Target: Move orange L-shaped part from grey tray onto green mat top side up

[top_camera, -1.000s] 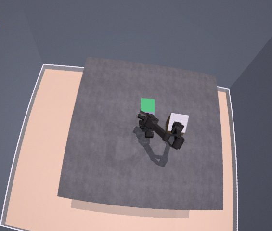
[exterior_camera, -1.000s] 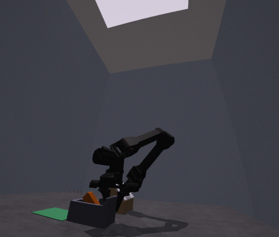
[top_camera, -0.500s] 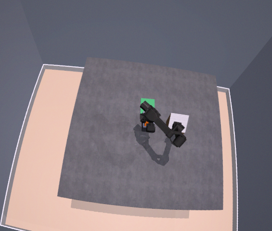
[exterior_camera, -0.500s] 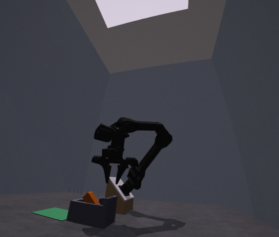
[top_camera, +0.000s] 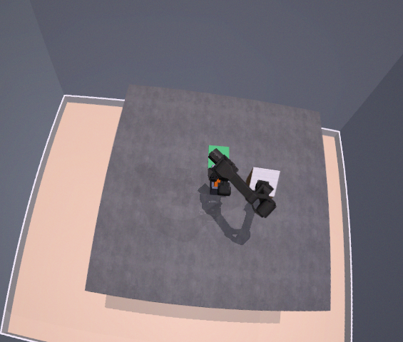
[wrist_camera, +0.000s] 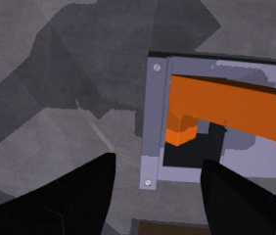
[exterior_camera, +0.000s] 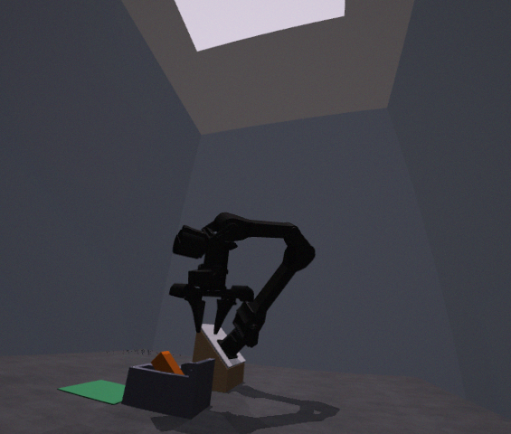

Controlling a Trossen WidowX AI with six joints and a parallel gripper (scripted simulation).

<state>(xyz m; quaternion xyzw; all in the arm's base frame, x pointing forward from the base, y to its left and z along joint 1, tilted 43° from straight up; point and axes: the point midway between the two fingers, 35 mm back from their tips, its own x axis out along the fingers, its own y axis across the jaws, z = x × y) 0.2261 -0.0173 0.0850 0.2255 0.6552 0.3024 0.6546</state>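
Now: gripper tip 10 cm above the orange L-shaped part and 4 cm to the left of it. Round my gripper tip: green mat (22 cm to the right, 16 cm below, 2 cm ahead).
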